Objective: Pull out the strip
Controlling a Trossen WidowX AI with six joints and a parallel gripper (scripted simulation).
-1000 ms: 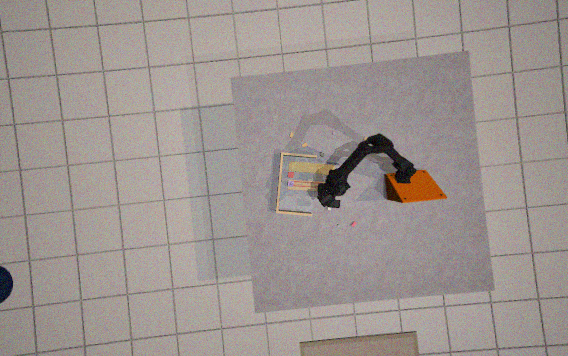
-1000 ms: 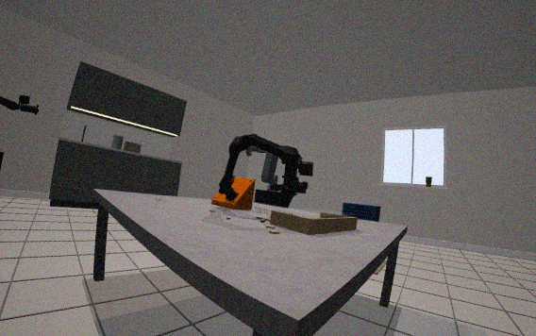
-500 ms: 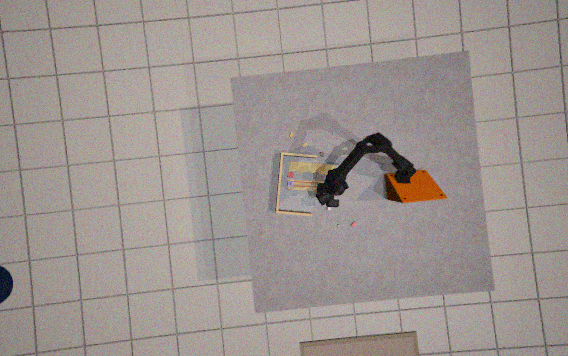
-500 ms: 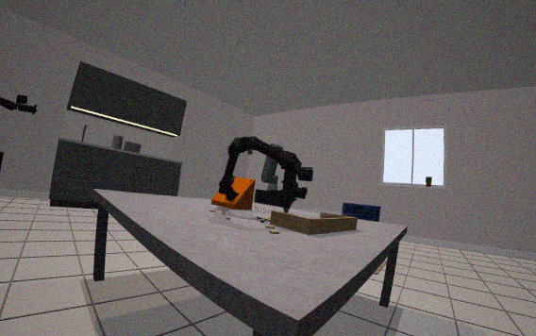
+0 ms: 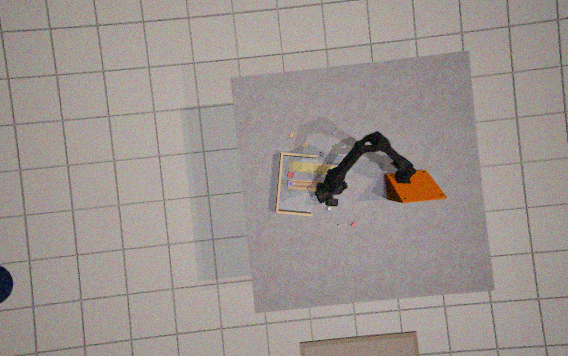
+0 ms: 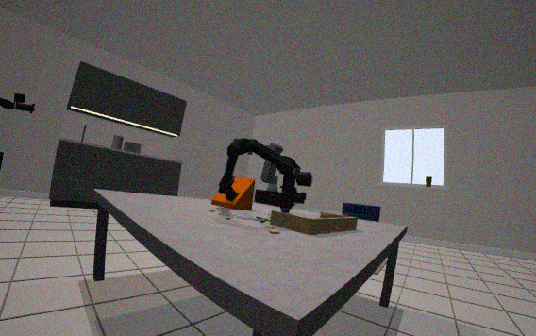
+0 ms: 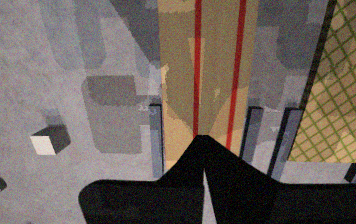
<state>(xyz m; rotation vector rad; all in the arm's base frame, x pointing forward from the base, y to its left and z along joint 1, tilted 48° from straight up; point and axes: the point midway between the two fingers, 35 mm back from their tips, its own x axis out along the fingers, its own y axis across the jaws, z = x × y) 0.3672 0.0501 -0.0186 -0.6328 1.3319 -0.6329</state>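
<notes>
The purple cube is 21 cm ahead of my gripper tip, 2 cm to the right of it and 1 cm above it. From my gripper tip the other things lie so: pink piece: 13 cm behind, 20 cm to the left.
</notes>
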